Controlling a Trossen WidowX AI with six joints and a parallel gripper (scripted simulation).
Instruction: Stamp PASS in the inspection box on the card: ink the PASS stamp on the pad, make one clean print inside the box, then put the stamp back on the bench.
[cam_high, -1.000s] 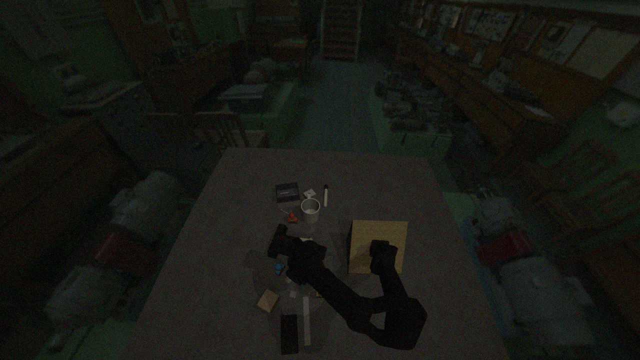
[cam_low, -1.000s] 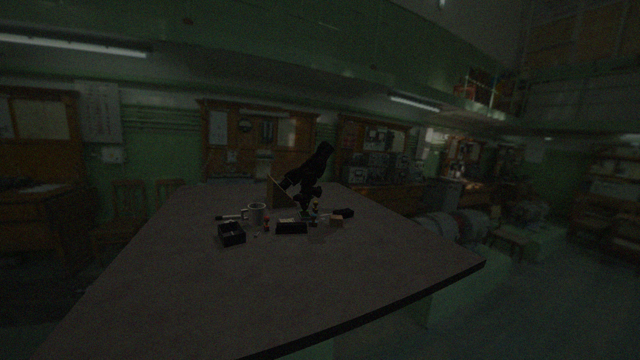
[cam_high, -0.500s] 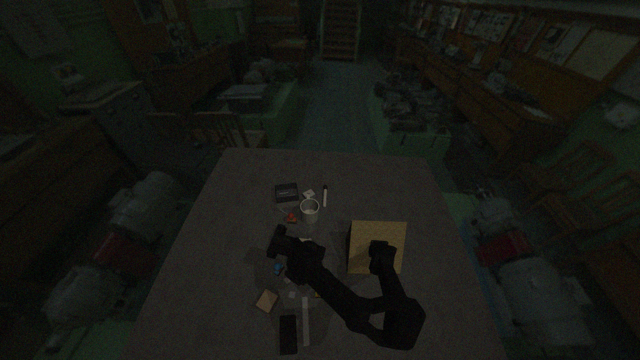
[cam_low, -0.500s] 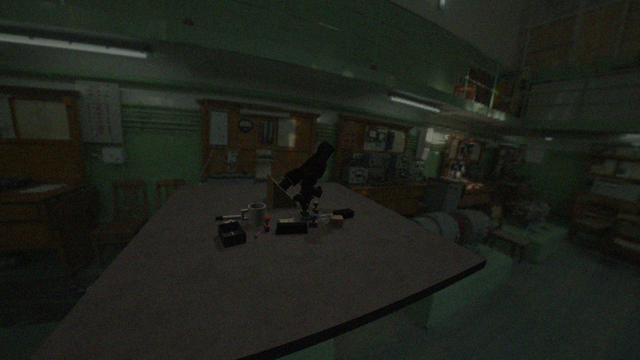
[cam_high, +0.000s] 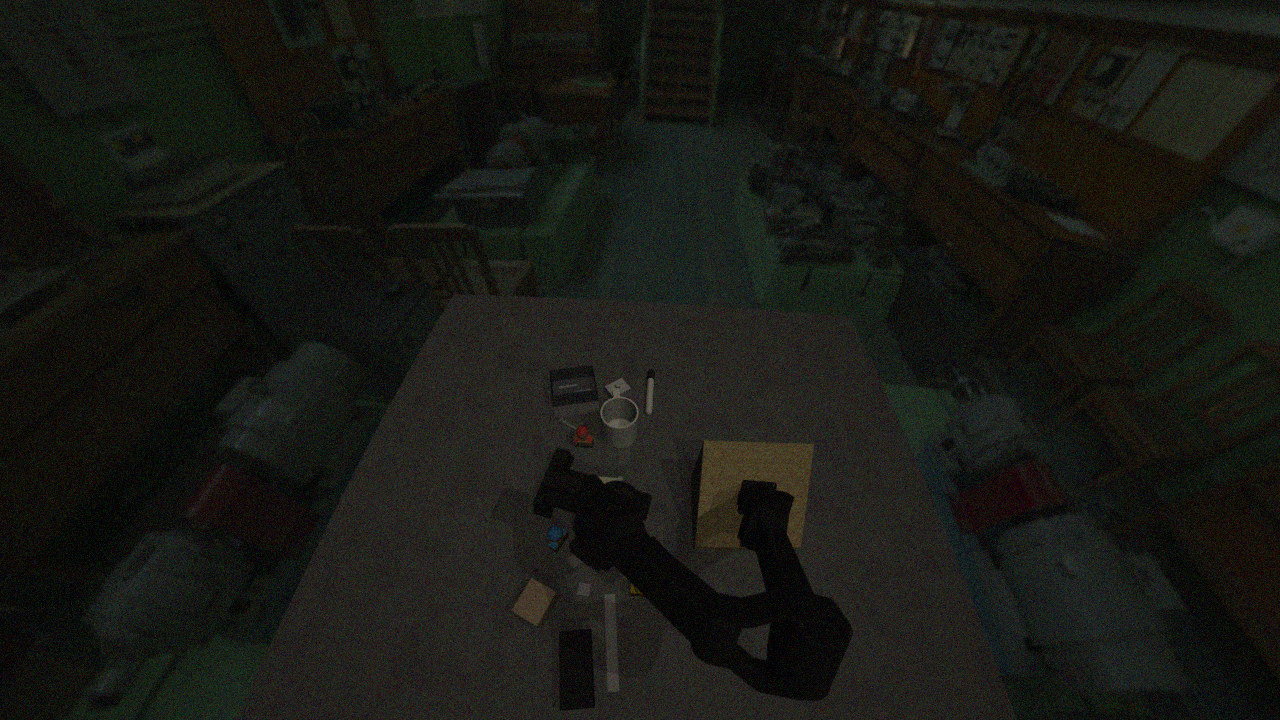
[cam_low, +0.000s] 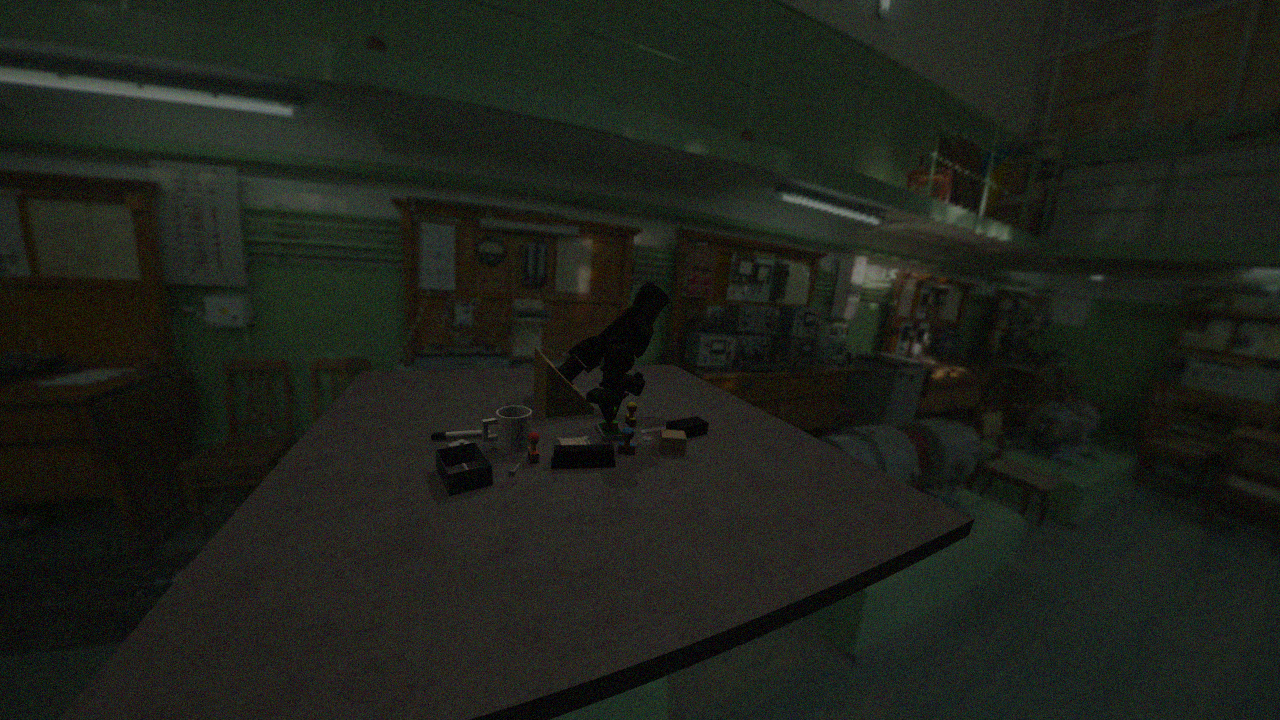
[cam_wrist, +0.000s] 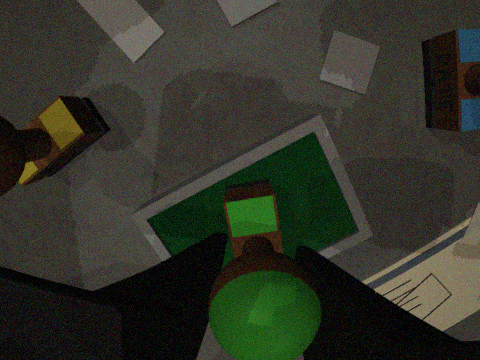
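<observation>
Now: gripper tip right at the green stamp. The rest, counted from my gripper tip: ink pad 30 mm below; then yellow stamp 60 mm behind, 80 mm to the left, 20 mm below; then blue stamp 110 mm ahead, 10 mm to the left, 20 mm below.
</observation>
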